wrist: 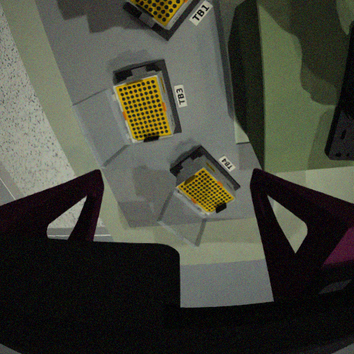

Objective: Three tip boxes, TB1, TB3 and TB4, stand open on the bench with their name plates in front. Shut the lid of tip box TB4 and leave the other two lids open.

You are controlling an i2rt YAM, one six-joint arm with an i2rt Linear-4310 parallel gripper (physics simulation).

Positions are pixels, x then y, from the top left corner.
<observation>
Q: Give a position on a clear lid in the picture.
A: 178, 215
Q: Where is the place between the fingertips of my gripper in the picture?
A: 176, 177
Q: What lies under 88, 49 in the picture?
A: A grey mat.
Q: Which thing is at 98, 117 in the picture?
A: A clear lid.
</observation>
